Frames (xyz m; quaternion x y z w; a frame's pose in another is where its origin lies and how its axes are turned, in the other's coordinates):
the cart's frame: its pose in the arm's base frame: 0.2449 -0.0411 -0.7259 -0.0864 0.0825 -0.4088 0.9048
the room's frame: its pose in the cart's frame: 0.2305 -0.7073 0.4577 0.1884 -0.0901 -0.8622 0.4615
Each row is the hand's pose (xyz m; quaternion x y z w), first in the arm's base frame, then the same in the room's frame.
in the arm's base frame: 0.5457 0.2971 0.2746 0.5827 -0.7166 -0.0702 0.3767
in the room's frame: -0.7273 -0.5935 0.6903 0.7294 0.5773 0.2642 0.2549
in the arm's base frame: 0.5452 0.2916 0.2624 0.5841 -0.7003 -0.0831 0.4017
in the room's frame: -0.7257 -0.5933 0.6770 0.7105 0.5847 0.2869 0.2666
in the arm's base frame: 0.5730 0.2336 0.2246 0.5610 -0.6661 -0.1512 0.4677
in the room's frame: -0.7421 -0.5506 0.6181 0.6602 0.5764 0.3490 0.3317
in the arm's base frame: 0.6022 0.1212 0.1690 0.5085 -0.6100 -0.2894 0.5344
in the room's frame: -0.7498 -0.4651 0.5221 0.5723 0.5400 0.4108 0.4605
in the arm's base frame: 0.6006 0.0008 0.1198 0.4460 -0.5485 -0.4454 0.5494
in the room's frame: -0.7258 -0.3749 0.4315 0.4760 0.4839 0.4224 0.6008
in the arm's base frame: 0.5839 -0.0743 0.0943 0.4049 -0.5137 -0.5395 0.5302
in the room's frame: -0.6954 -0.3193 0.3810 0.4204 0.4409 0.4025 0.6832
